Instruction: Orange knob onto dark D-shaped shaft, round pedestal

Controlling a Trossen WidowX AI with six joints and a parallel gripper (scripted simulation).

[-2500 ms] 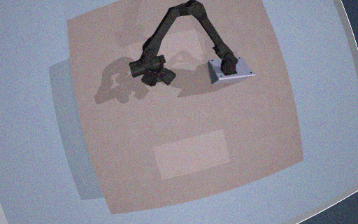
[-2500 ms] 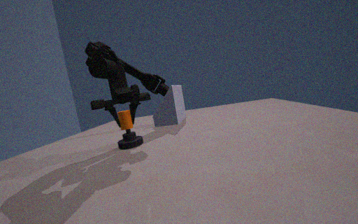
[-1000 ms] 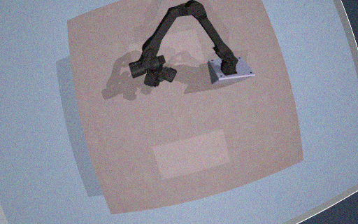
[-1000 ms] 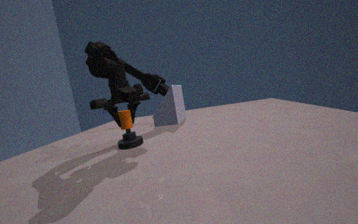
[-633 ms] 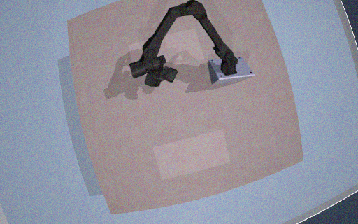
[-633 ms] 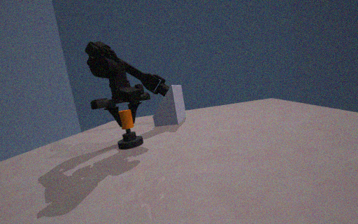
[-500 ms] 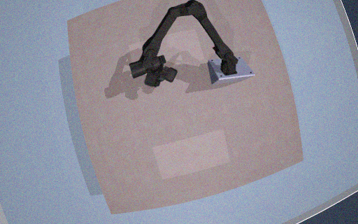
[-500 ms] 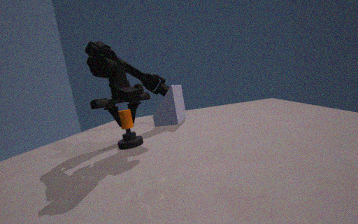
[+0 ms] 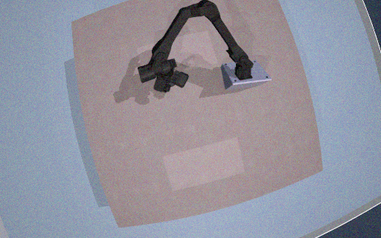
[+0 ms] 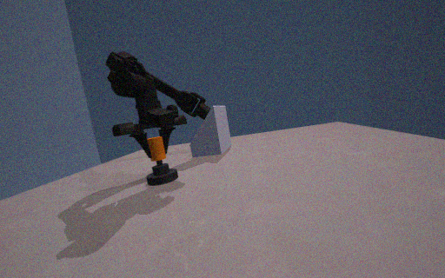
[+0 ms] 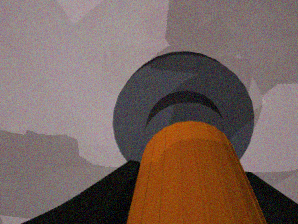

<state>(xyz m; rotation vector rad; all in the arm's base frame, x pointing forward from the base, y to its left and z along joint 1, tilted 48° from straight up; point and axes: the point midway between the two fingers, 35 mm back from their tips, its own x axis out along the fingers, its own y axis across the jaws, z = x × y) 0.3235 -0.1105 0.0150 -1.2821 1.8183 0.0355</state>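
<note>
The orange knob is 2 cm above my gripper tip. The rest, counted from my gripper tip: dark pedestal (4 cm below).
</note>
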